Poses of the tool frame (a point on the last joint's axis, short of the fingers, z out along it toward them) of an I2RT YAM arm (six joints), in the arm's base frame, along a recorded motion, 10 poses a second.
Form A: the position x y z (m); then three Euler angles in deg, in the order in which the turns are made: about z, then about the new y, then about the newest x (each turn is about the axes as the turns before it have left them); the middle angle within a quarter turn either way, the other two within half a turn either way.
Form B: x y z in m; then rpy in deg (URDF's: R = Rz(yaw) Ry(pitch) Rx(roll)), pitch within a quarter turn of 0, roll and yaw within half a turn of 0. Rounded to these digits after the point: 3 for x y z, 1 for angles.
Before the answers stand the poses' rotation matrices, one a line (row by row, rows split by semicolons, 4 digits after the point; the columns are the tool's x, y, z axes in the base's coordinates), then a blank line. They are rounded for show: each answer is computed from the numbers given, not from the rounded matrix.
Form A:
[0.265, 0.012, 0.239, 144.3, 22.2, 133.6]
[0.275, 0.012, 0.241, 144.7, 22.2, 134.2]
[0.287, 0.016, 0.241, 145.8, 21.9, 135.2]
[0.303, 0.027, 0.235, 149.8, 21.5, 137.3]
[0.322, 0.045, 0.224, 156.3, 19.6, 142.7]
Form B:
-0.7519 0.1802 0.6342; 0.5403 0.7197 0.4360; -0.3778 0.6705 -0.6385
-0.7556 0.1818 0.6293; 0.5350 0.7255 0.4329; -0.3778 0.6638 -0.6455
-0.7674 0.1815 0.6150; 0.5215 0.7346 0.4340; -0.3730 0.6538 -0.6584
-0.8041 0.1549 0.5739; 0.4680 0.7602 0.4506; -0.3665 0.6310 -0.6838
-0.8626 0.1336 0.4879; 0.3787 0.8101 0.4476; -0.3355 0.5709 -0.7494

[0.265, 0.012, 0.239, 133.6, 22.2, 144.3]
[0.275, 0.012, 0.241, 134.2, 22.2, 144.7]
[0.287, 0.016, 0.241, 135.2, 21.9, 145.8]
[0.303, 0.027, 0.235, 137.3, 21.5, 149.8]
[0.322, 0.045, 0.224, 142.7, 19.6, 156.3]

